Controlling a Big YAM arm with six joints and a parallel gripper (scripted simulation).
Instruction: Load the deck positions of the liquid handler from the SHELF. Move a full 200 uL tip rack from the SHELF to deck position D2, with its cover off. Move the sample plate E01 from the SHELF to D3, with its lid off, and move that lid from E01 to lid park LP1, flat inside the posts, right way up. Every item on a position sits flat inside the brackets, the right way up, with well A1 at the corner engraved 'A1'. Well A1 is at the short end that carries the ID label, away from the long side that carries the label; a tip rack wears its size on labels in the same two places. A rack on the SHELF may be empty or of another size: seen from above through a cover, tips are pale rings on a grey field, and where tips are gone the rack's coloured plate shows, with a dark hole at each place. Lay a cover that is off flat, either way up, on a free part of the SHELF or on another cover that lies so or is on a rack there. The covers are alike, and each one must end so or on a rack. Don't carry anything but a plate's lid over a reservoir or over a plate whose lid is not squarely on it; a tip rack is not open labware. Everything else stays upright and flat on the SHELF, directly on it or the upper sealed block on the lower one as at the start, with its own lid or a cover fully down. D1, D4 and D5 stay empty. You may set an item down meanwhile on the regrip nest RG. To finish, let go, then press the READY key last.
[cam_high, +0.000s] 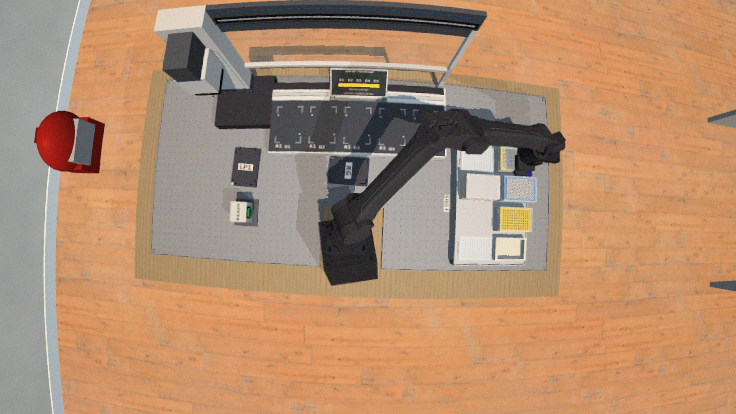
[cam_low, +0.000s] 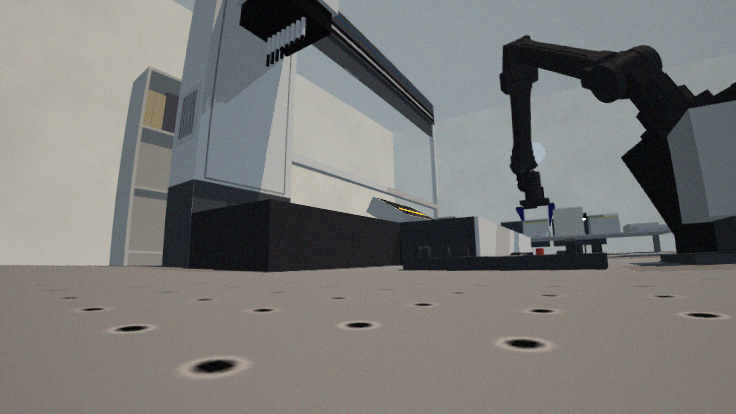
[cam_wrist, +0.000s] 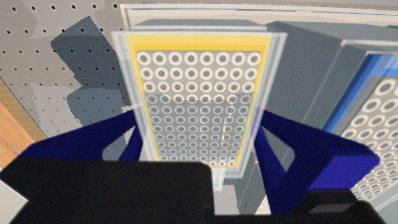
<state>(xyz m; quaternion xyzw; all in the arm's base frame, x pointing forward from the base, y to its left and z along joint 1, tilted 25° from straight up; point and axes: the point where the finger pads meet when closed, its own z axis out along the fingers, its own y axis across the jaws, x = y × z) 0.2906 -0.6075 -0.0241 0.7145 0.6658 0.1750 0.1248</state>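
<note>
Right now the yellow tip rack is 1 cm behind my hand, 1 cm to the left of it and 1 cm below it. Round my hand: clear plate lid: 1 cm ahead, 13 cm to the left, 4 cm below; then clear tip rack cover: 1 cm above; then sample plate: 1 cm ahead, 13 cm to the left, 5 cm below.
</note>
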